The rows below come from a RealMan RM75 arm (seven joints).
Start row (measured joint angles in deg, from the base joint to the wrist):
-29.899 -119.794 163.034 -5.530 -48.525 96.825 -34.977
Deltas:
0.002 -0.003 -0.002 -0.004 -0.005 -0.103 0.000
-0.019 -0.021 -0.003 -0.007 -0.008 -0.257 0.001
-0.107 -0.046 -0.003 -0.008 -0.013 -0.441 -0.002
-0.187 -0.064 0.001 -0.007 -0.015 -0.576 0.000
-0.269 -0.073 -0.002 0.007 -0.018 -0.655 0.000
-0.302 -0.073 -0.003 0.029 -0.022 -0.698 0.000
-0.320 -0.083 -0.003 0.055 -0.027 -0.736 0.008
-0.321 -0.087 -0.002 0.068 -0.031 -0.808 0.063
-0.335 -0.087 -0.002 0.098 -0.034 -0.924 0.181
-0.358 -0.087 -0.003 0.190 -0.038 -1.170 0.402
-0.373 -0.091 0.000 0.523 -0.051 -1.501 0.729
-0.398 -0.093 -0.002 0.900 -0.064 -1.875 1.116
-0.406 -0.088 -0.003 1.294 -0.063 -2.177 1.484
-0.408 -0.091 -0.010 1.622 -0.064 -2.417 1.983
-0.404 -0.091 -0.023 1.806 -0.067 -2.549 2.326
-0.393 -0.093 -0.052 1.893 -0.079 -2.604 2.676
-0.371 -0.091 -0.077 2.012 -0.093 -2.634 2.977
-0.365 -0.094 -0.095 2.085 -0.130 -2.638 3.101
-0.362 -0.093 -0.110 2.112 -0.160 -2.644 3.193
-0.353 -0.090 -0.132 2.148 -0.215 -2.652 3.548
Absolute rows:
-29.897 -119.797 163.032 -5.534 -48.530 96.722 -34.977
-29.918 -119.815 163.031 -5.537 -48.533 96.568 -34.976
-30.006 -119.840 163.031 -5.538 -48.538 96.384 -34.979
-30.086 -119.858 163.035 -5.537 -48.540 96.249 -34.977
-30.168 -119.867 163.032 -5.523 -48.543 96.170 -34.977
-30.201 -119.867 163.031 -5.501 -48.547 96.127 -34.977
-30.219 -119.877 163.031 -5.475 -48.552 96.089 -34.969
-30.220 -119.881 163.032 -5.462 -48.556 96.017 -34.914
-30.234 -119.881 163.032 -5.432 -48.559 95.901 -34.796
-30.257 -119.881 163.031 -5.340 -48.563 95.655 -34.575
-30.272 -119.885 163.034 -5.007 -48.576 95.324 -34.248
-30.297 -119.887 163.032 -4.630 -48.589 94.950 -33.861
-30.305 -119.882 163.031 -4.236 -48.588 94.648 -33.493
-30.307 -119.885 163.024 -3.908 -48.589 94.408 -32.994
-30.303 -119.885 163.011 -3.724 -48.592 94.276 -32.651
-30.292 -119.887 162.982 -3.637 -48.604 94.221 -32.301
-30.270 -119.885 162.957 -3.518 -48.618 94.191 -32.000
-30.264 -119.888 162.939 -3.445 -48.655 94.187 -31.876
-30.261 -119.887 162.924 -3.418 -48.685 94.181 -31.784
-30.252 -119.884 162.902 -3.382 -48.740 94.173 -31.429

